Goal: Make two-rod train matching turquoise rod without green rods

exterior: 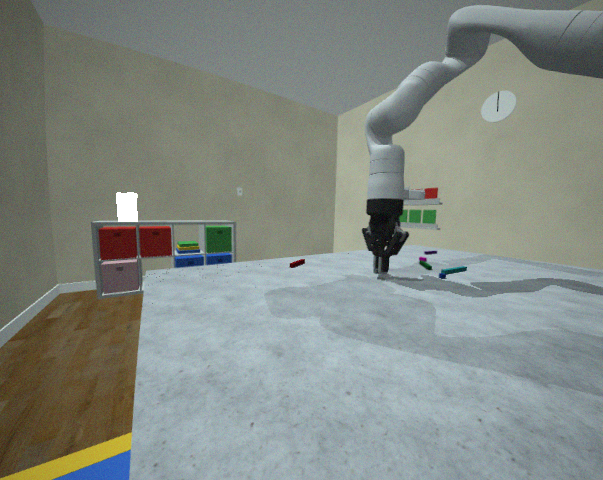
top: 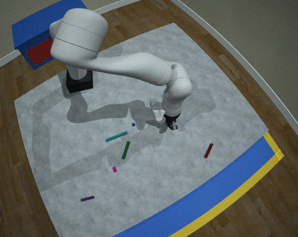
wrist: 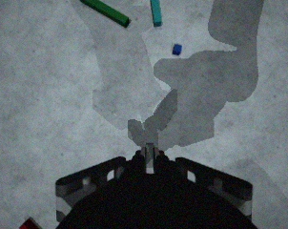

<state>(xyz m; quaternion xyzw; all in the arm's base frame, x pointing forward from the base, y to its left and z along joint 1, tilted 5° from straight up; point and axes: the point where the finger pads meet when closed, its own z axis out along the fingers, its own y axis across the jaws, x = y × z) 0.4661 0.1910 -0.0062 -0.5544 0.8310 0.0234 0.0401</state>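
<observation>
Right now my hand is 1 cm above the grey rod. Also, from my hand: small blue rod 9 cm behind, 12 cm to the right, 3 cm below; red rod 21 cm ahead, 6 cm to the left, 3 cm below; green rod 2 cm behind, 22 cm to the right, 3 cm below.
</observation>
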